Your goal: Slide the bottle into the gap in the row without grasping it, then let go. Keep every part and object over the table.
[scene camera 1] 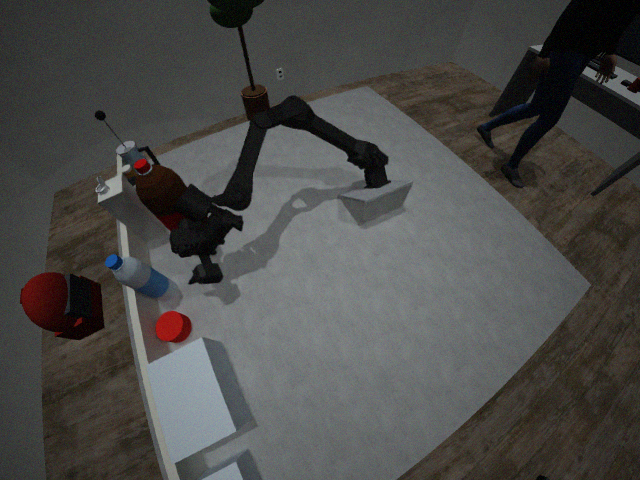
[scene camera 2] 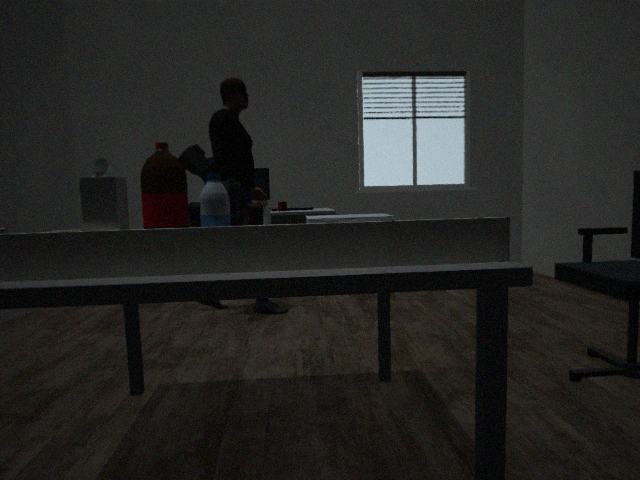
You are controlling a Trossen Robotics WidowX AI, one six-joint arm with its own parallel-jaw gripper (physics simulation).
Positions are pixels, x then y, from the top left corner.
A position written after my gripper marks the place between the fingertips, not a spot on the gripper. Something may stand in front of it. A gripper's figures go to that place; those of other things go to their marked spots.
Scene:
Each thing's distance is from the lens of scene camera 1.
my gripper (scene camera 1: 185,269): 0.68 m
large brown bottle (scene camera 1: 159,188): 0.61 m

